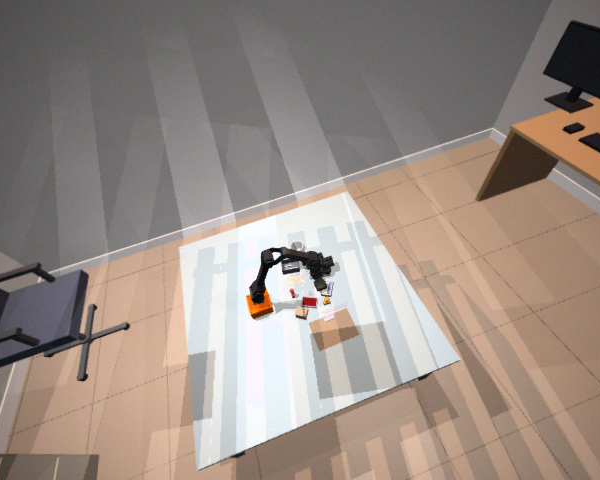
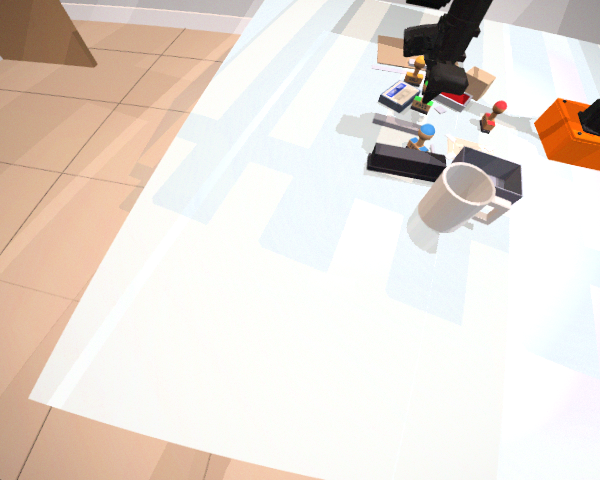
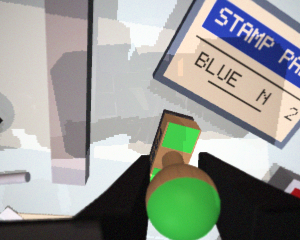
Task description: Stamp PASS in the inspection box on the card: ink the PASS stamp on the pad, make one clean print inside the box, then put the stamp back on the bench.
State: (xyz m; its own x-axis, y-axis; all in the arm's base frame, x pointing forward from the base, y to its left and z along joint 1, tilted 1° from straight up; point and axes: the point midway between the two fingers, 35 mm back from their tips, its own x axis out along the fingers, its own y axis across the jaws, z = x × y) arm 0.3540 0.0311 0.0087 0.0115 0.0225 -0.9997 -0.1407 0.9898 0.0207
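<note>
Right now the red ink pad is 70 mm behind my gripper tip, 100 mm to the right of it and 30 mm below it. From my gripper tip the other things lie so: green-knobbed stamp right at my gripper tip; then blue-knobbed stamp 10 mm behind, 130 mm to the left, 20 mm below; then yellow-knobbed stamp 20 mm ahead, 120 mm to the right, 20 mm below.
</note>
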